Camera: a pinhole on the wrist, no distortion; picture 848 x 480 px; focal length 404.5 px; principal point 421.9 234.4 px. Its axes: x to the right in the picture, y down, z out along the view. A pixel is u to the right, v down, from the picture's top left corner.
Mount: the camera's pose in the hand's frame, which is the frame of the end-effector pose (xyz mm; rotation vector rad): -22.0 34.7 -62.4 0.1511 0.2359 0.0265
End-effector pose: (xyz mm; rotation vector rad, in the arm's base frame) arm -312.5 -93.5 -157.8 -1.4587 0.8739 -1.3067
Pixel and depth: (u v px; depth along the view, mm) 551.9 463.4 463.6
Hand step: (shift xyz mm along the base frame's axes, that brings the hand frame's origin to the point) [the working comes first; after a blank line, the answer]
In the camera's frame: 149.0 262.5 463.6

440.4 -209.1 -142.5
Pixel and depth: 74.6 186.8 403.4
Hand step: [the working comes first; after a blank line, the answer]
In the camera's frame: -346.4 -47.5 403.4

338.4 347.2 16.0
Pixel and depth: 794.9 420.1 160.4
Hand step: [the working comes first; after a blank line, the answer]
In the camera's frame: 147.9 73.6 160.4

102.3 -162.2 -37.2
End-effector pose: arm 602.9 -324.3 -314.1 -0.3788 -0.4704 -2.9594
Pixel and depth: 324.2 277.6 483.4
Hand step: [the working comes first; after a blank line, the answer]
In the camera's frame: -116.8 51.6 483.4

121.9 131.8 399.1
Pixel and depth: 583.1 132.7 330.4
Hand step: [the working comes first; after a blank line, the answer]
In the camera's frame: 131.7 -83.1 330.4

-143.3 137.9 217.8
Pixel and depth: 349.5 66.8 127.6
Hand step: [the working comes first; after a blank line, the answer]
In the camera's frame: -22.8 -52.9 127.6

20.4 54.6 38.5
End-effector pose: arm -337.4 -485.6 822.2 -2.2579 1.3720 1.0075
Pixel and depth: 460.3 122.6 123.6
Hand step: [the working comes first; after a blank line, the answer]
In the camera's frame: 11.7 -34.2 123.6

0.2 24.4 -48.8
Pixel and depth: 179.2 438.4 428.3
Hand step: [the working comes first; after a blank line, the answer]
In the camera's frame: -257.0 216.0 428.3

-380.6 283.8 -172.7
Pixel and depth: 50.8 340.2 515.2
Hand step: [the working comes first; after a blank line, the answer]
In the camera's frame: -472.7 134.8 515.2

-396.1 526.5 -134.1
